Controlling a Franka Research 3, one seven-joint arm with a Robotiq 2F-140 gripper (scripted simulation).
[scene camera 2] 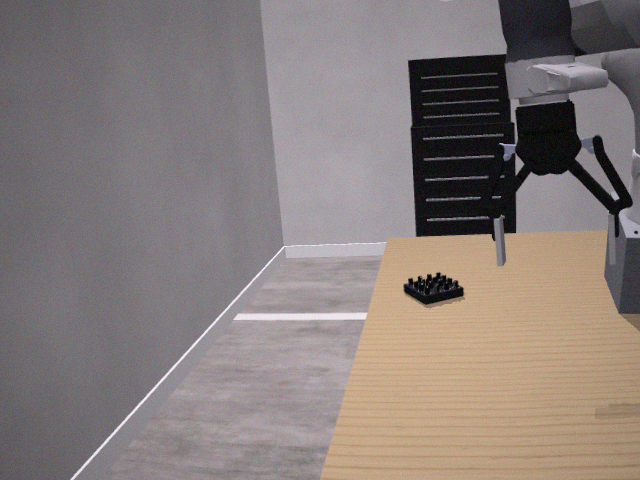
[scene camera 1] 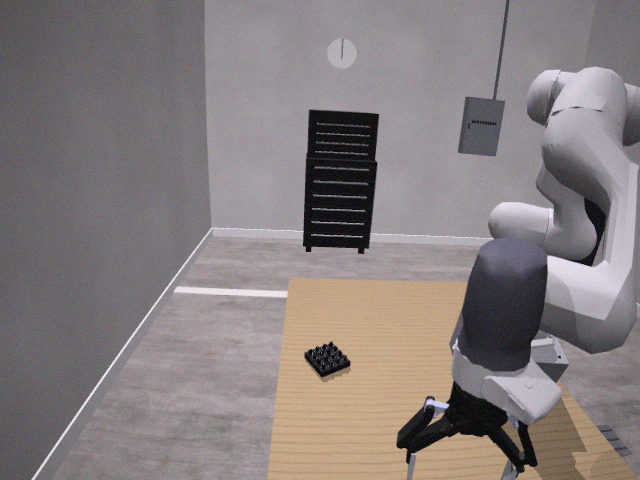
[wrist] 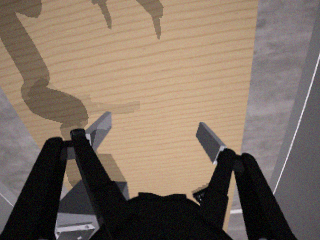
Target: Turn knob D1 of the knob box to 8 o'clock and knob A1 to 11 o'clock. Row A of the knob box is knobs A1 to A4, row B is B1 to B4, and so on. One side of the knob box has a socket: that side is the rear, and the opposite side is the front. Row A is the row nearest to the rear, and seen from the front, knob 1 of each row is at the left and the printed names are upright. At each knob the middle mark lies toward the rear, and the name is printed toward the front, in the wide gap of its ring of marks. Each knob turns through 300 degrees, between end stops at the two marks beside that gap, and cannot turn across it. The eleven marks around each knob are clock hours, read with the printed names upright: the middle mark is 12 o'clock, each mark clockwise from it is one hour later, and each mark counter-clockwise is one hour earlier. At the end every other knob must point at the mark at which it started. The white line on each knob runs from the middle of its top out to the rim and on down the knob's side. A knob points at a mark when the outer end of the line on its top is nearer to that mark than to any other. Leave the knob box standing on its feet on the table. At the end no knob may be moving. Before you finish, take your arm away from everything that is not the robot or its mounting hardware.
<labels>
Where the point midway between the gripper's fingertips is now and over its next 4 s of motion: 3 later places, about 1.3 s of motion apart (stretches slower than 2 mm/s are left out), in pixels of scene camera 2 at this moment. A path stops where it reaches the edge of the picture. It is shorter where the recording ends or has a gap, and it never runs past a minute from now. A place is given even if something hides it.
My gripper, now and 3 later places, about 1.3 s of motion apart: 555, 262; 511, 270; 474, 274; 447, 274
</labels>
